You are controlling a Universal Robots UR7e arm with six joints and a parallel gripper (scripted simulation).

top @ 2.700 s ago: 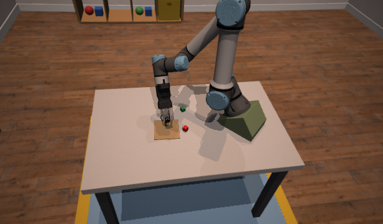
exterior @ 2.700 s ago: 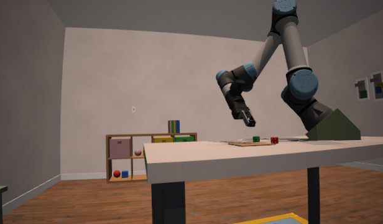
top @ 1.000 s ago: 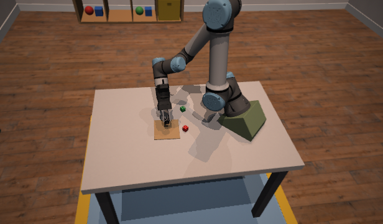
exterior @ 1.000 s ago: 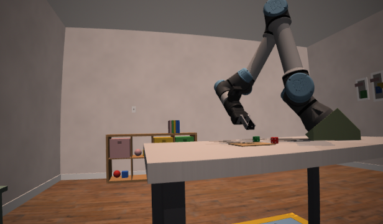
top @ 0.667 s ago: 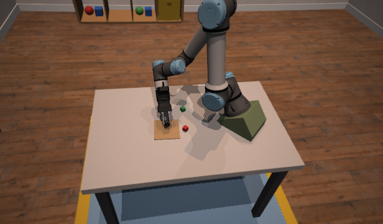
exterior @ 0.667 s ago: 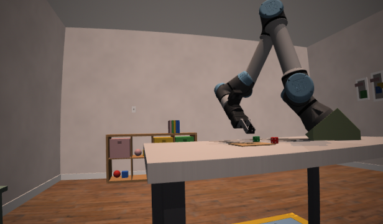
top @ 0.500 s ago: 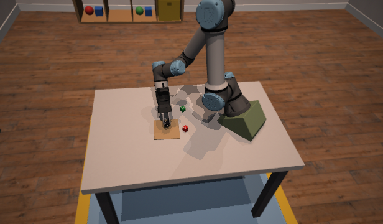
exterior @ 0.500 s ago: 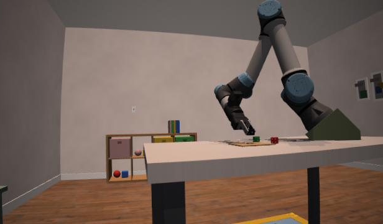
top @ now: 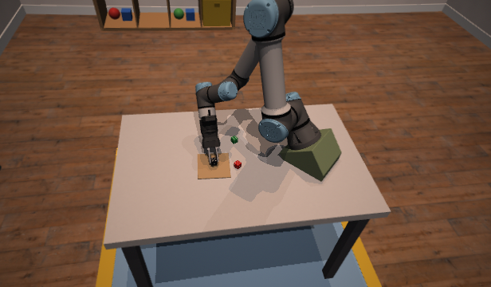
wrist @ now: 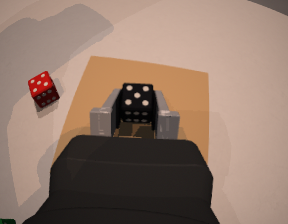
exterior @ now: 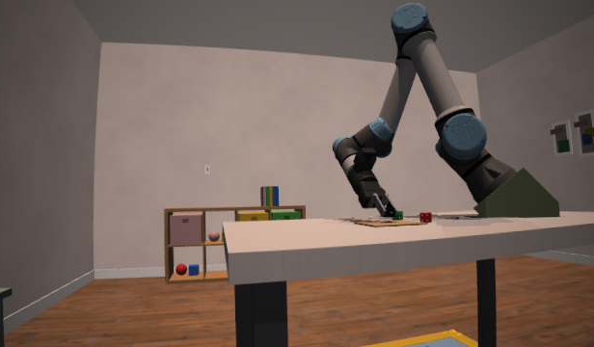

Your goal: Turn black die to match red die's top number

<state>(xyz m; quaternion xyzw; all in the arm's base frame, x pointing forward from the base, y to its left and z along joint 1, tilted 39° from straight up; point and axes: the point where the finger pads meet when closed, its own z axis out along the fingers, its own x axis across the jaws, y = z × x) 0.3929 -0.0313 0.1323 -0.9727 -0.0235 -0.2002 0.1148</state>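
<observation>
The tan mat lies 10 mm to the left of my hand and 40 mm below it. Also, from my hand: red die (90 mm behind, 50 mm to the left, 30 mm below); green die (140 mm behind, 90 mm to the right, 30 mm below); black die (10 mm to the left, 10 mm below).
</observation>
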